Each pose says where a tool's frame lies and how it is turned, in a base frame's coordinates. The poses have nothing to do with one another.
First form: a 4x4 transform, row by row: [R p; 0 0 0 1], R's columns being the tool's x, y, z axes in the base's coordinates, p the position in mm. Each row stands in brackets.
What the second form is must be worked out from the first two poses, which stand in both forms.
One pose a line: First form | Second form
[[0.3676, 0.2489, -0.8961, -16.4], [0.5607, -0.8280, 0.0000, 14.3], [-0.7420, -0.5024, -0.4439, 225.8], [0, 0, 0, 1]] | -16.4, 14.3, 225.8, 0.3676, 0.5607, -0.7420, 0.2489, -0.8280, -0.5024
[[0.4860, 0.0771, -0.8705, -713.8], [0.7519, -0.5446, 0.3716, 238.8], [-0.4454, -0.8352, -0.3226, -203.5], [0, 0, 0, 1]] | -713.8, 238.8, -203.5, 0.4860, 0.7519, -0.4454, 0.0771, -0.5446, -0.8352
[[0.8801, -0.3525, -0.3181, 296.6], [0.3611, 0.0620, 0.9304, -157.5], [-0.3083, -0.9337, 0.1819, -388.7], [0, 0, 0, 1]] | 296.6, -157.5, -388.7, 0.8801, 0.3611, -0.3083, -0.3525, 0.0620, -0.9337
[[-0.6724, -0.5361, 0.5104, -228.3], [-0.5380, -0.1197, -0.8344, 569.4], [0.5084, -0.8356, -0.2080, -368.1], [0, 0, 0, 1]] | -228.3, 569.4, -368.1, -0.6724, -0.5380, 0.5084, -0.5361, -0.1197, -0.8356
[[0.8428, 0.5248, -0.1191, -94.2], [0.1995, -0.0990, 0.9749, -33.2], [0.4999, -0.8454, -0.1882, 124.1], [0, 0, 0, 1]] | -94.2, -33.2, 124.1, 0.8428, 0.1995, 0.4999, 0.5248, -0.0990, -0.8454
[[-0.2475, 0.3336, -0.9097, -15.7], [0.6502, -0.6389, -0.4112, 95.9], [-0.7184, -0.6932, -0.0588, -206.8], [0, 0, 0, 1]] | -15.7, 95.9, -206.8, -0.2475, 0.6502, -0.7184, 0.3336, -0.6389, -0.6932
